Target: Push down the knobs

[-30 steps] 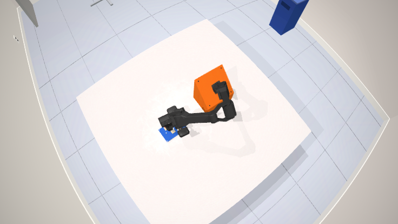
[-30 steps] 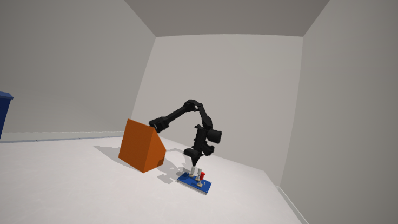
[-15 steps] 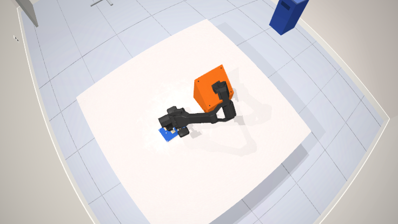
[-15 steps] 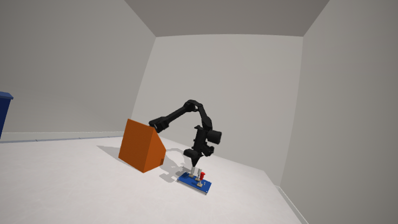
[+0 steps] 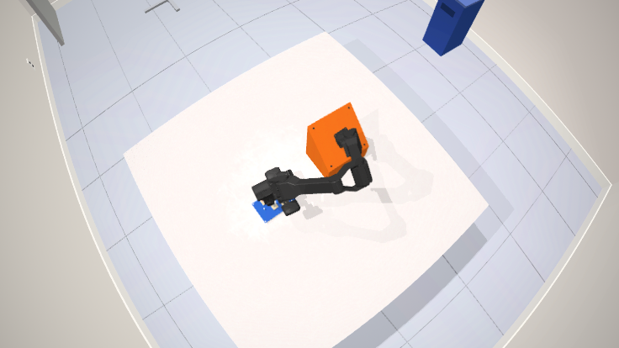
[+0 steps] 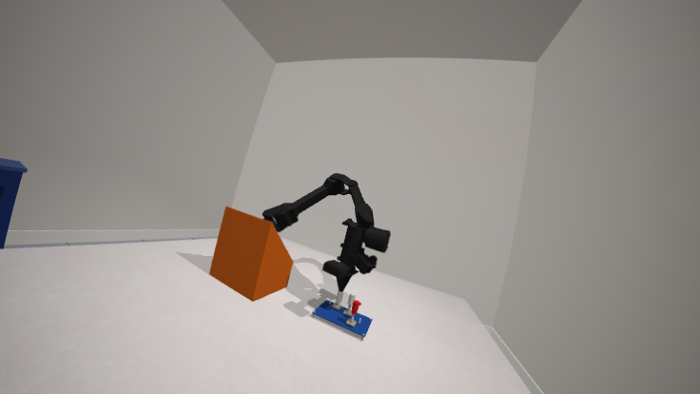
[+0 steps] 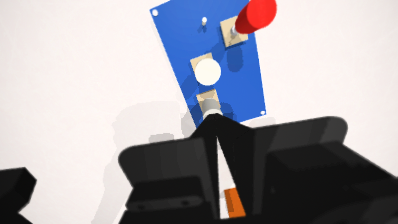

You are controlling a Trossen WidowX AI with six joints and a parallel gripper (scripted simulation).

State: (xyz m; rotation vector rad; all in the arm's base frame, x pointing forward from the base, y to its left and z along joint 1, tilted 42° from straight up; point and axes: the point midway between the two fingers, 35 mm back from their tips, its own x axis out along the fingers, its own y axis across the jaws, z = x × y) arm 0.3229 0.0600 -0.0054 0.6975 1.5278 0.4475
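My gripper tip is 2 cm above the white knob. Round my gripper tip: red knob 7 cm ahead, 5 cm to the right.
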